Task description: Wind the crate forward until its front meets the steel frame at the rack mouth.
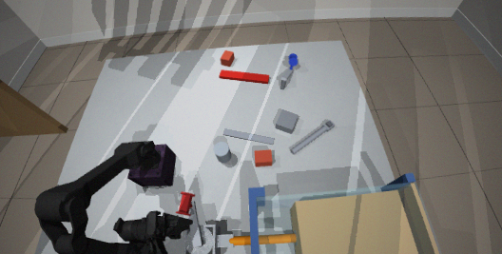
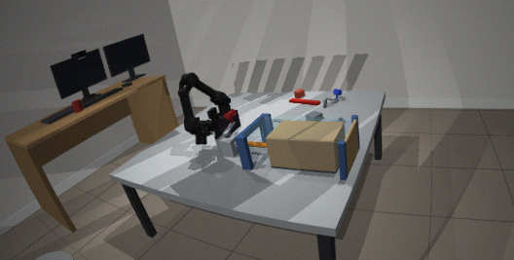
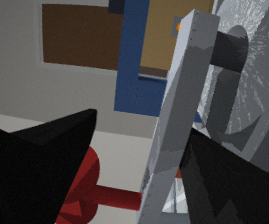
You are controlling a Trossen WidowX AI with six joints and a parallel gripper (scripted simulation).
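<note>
Now: gripper tip 10 mm to the right of the red-knobbed handle, 10 mm past it and 10 mm above it. Round my gripper tip: grey winch (100 mm below, 50 mm to the right, 10 mm behind); red knob (50 mm to the left, 20 mm behind, 20 mm above); blue steel frame (160 mm ahead, 60 mm to the right, 20 mm below).
</note>
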